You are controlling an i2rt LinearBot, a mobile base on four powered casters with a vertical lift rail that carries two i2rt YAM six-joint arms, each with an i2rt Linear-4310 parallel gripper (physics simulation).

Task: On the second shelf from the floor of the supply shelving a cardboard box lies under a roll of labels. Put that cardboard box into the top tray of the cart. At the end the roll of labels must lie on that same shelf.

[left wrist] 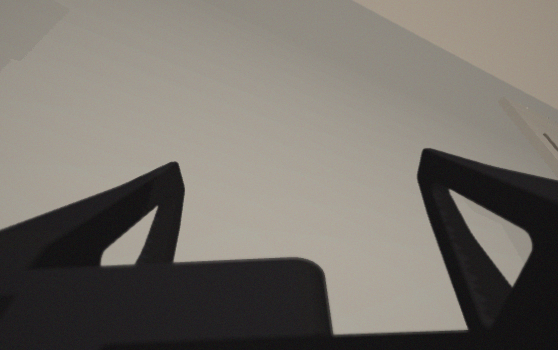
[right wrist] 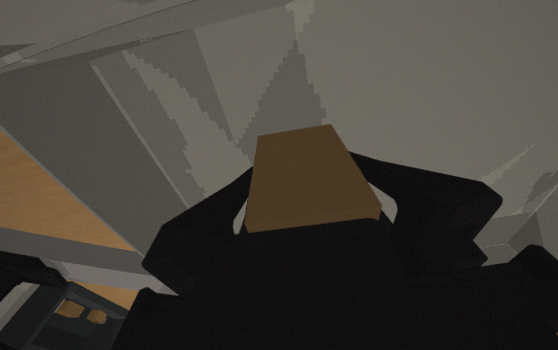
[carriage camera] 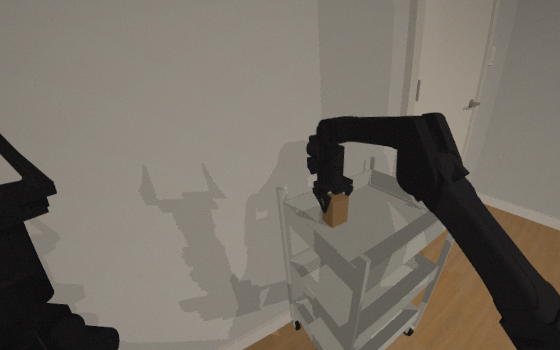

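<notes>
A brown cardboard box [carriage camera: 335, 215] [right wrist: 307, 175] is held between the fingers of my right gripper [carriage camera: 336, 200] [right wrist: 300, 166], which points down over the cart's top tray [carriage camera: 400, 240] [right wrist: 425, 75]. In the carriage camera the box appears over the left part of the tray. Whether its underside touches the tray floor I cannot tell. My left gripper [left wrist: 299, 168] is wide open and empty, facing a pale wall; part of it shows at the left edge of the carriage camera. The roll of labels cannot be made out in these views.
The grey cart [carriage camera: 360, 285] has lower trays and stands near the pale wall [carriage camera: 150, 100]. A door [carriage camera: 445, 65] is behind it at the right. In the right wrist view a dark shelf unit [right wrist: 30, 310] at the lower left holds two small brown boxes [right wrist: 70, 308] [right wrist: 96, 316].
</notes>
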